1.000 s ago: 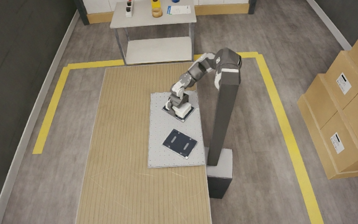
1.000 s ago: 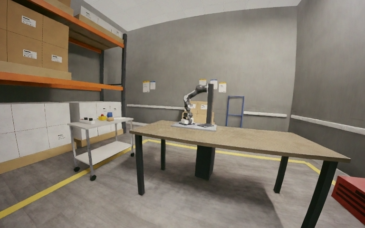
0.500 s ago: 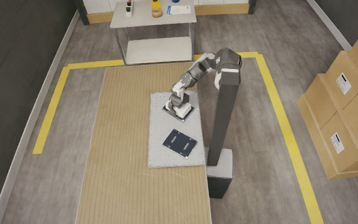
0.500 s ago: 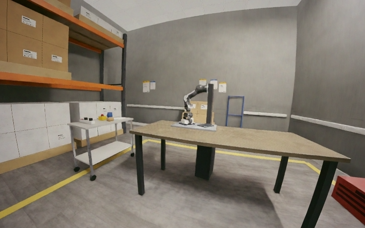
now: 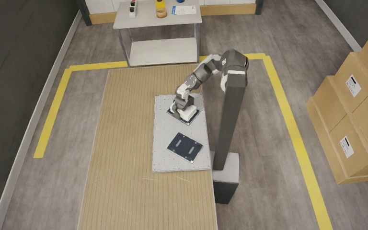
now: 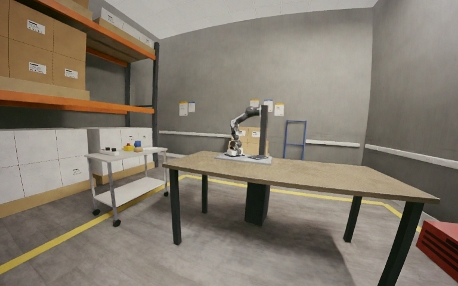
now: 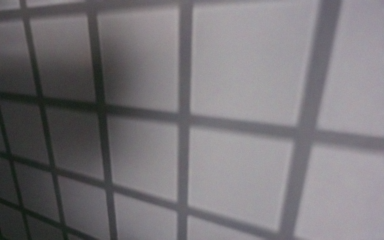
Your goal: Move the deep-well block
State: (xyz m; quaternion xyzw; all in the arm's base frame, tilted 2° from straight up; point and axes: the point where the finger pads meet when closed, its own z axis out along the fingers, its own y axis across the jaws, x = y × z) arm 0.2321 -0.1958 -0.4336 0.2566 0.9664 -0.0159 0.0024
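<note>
The white deep-well block is 1 cm above my hand.
</note>
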